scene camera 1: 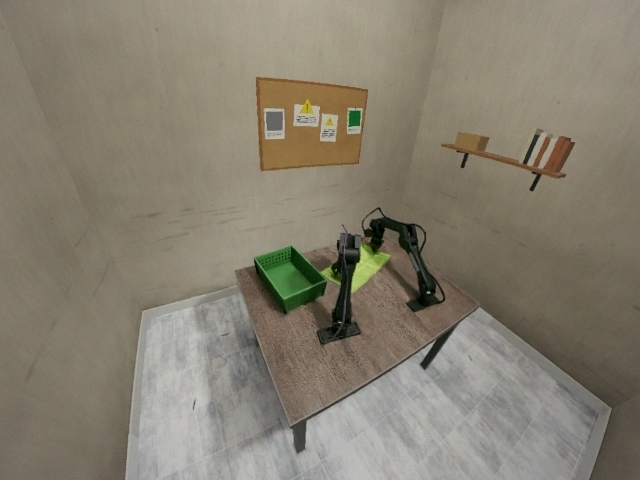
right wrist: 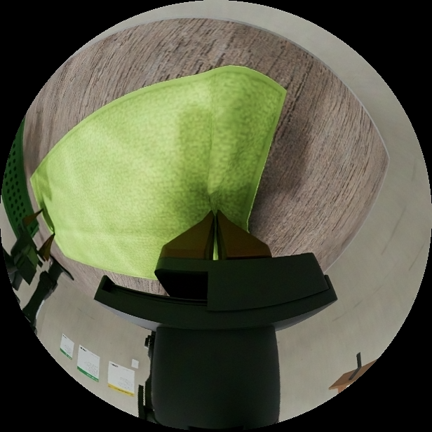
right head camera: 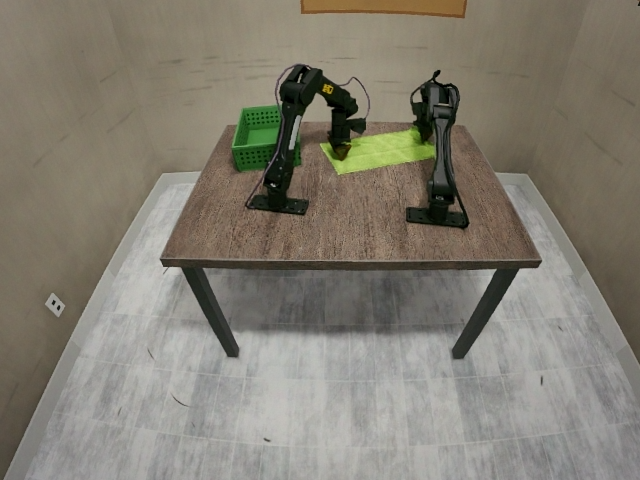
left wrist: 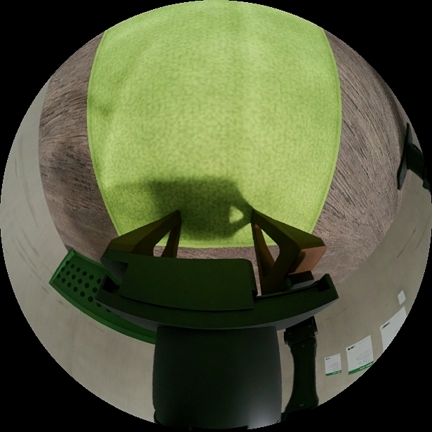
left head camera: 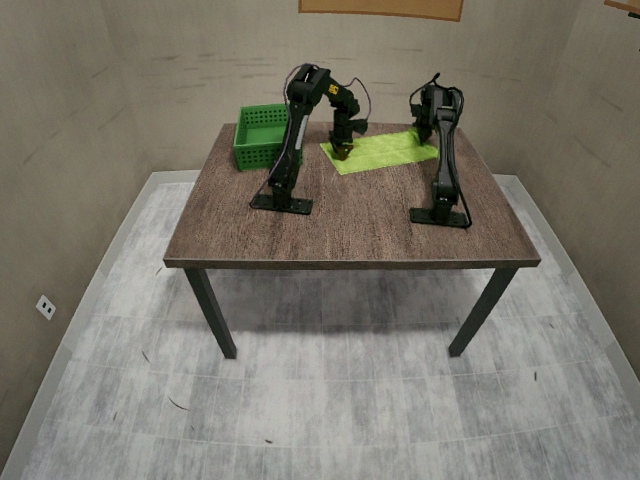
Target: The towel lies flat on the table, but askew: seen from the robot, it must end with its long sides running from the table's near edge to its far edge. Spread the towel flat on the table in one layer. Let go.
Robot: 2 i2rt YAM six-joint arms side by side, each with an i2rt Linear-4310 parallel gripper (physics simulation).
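The lime-green towel (left head camera: pixel 382 152) (right head camera: pixel 382 150) (scene camera 1: pixel 368 266) (left wrist: pixel 215 100) (right wrist: pixel 125 165) lies on the far half of the table, its long sides running mostly left to right and slightly askew. My left gripper (left head camera: pixel 342 156) (right head camera: pixel 341 156) (left wrist: pixel 215 215) is open, low over the towel's left end; its spread fingertips are at the end edge, and whether they touch the cloth is unclear. My right gripper (left head camera: pixel 424 140) (right head camera: pixel 425 139) (right wrist: pixel 215 215) is shut on the towel near its far right corner, where a crease runs into the fingertips. The right arm hides part of the towel's right end in the head views.
A green perforated basket (left head camera: pixel 263 146) (scene camera 1: pixel 305 298) stands on the table (left head camera: pixel 356 222) (scene camera 1: pixel 361 356), left of the towel and beside the left arm. The far wall stands behind the table. A wall shelf (scene camera 1: pixel 501 156) is at the right in the scene view.
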